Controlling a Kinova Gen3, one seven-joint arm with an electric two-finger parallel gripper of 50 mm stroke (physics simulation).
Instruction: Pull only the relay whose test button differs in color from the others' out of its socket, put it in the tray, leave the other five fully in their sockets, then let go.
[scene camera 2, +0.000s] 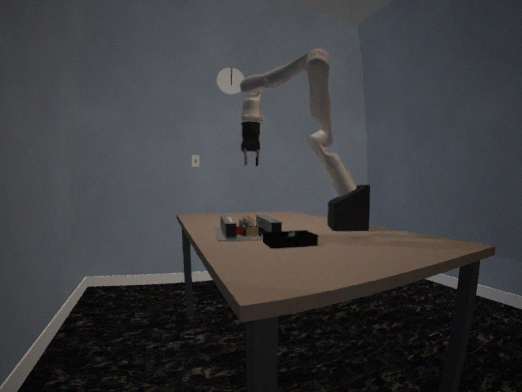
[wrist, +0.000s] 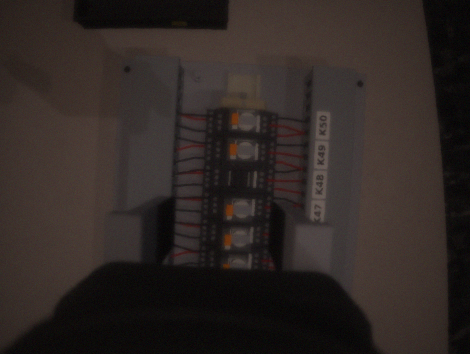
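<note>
Visible to me: a relay (wrist: 241, 120), a relay (wrist: 235, 237), a relay (wrist: 236, 208), and with these my gripper (wrist: 222, 224).
</note>
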